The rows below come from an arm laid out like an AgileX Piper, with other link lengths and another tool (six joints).
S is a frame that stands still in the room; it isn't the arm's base.
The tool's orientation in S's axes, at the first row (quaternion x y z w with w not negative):
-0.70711 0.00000 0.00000 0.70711
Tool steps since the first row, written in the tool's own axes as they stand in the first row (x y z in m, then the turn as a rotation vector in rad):
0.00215 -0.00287 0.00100 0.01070 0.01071 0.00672
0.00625 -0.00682 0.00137 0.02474 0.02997 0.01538
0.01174 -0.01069 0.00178 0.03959 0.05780 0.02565
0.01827 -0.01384 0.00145 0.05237 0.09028 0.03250
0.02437 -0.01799 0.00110 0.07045 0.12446 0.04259
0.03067 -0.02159 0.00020 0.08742 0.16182 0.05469
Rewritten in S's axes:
0.00215 0.00100 0.00287 0.01070 0.00672 -0.01071
0.00625 0.00137 0.00682 0.02474 0.01538 -0.02997
0.01174 0.00178 0.01069 0.03959 0.02565 -0.05780
0.01827 0.00145 0.01384 0.05237 0.03250 -0.09028
0.02437 0.00110 0.01799 0.07045 0.04259 -0.12446
0.03067 0.00020 0.02159 0.08742 0.05469 -0.16182

